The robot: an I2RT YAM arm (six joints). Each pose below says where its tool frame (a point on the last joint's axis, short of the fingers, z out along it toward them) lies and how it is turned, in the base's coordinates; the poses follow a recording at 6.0 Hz.
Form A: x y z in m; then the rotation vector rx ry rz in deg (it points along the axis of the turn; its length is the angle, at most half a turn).
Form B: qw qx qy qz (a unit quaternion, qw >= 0); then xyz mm. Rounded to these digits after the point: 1 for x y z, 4 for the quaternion.
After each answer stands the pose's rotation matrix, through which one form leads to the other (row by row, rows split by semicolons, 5 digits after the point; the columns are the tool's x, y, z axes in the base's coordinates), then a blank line. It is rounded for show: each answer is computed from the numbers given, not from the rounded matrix.
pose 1, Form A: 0.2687 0.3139 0.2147 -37.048 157.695 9.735
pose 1, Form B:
0.1540 -0.2256 0.9601 0.0593 268.7 313.9 214.7
-0.85079 -0.45142 0.26901; -0.41491 0.89121 0.18330; -0.32249 0.04434 -0.94553

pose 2, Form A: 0.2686 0.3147 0.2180 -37.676 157.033 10.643
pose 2, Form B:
0.1578 -0.2299 0.9581 0.0649 268.6 314.7 218.0
-0.84450 -0.46101 0.27256; -0.42002 0.88588 0.19700; -0.33227 0.05188 -0.94175

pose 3, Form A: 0.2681 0.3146 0.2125 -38.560 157.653 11.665
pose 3, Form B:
0.1502 -0.2343 0.9579 0.0709 268.1 314.6 212.5
-0.84508 -0.47012 0.25460; -0.42753 0.88018 0.20617; -0.32102 0.06538 -0.94481

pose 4, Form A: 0.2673 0.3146 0.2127 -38.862 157.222 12.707
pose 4, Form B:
0.1525 -0.2364 0.9565 0.0773 267.3 314.6 212.7
-0.84167 -0.47585 0.25525; -0.42868 0.87626 0.22001; -0.32836 0.07575 -0.94151

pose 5, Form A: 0.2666 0.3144 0.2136 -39.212 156.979 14.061
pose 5, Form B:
0.1529 -0.2386 0.9552 0.0856 266.6 314.4 213.6
-0.83940 -0.48197 0.25123; -0.42965 0.87150 0.23640; -0.33289 0.09049 -0.93861

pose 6, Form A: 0.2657 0.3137 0.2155 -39.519 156.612 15.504
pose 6, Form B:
0.1542 -0.2406 0.9536 0.0944 265.7 313.7 215.5
-0.83666 -0.48807 0.24859; -0.42985 0.86636 0.25425; -0.33946 0.10586 -0.93464

